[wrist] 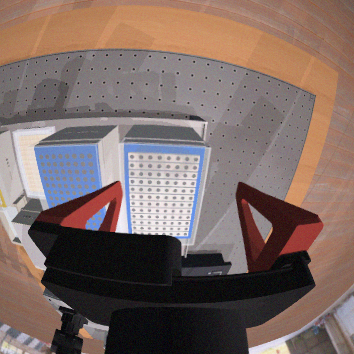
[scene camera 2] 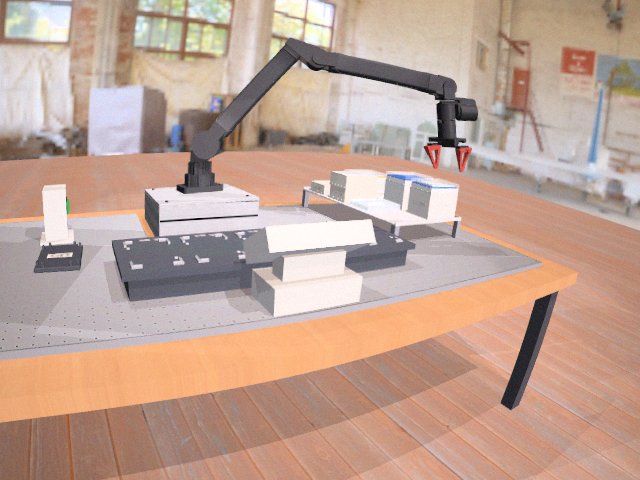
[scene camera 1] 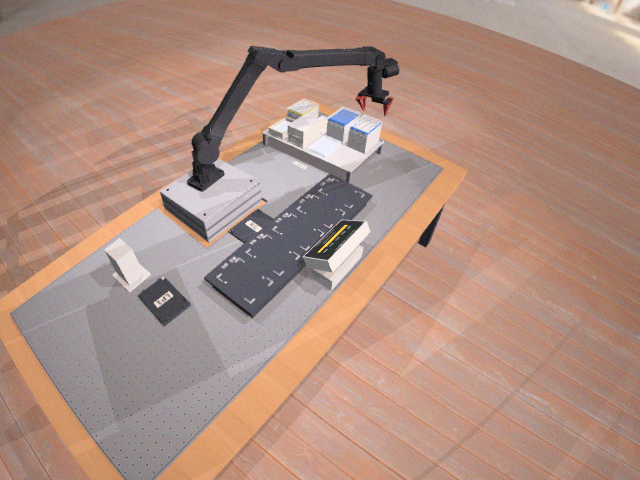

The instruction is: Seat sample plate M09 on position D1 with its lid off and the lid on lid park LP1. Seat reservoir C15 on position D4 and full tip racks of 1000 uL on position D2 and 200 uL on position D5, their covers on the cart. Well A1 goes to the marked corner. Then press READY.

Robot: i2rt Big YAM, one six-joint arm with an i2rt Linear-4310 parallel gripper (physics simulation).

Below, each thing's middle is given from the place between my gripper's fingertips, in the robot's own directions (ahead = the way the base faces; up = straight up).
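Scene:
The cart shelf (scene camera 1: 346, 158) is 100 mm to the right of my hand, 180 mm behind it and 140 mm below it. There's also the LP1 pad (scene camera 1: 162, 298), and that's 130 mm behind my hand, 1050 mm to the right of it and 190 mm below it. As for the white upright box (scene camera 2: 54, 196), it's 130 mm below my hand, 290 mm behind it and 1060 mm to the right of it.

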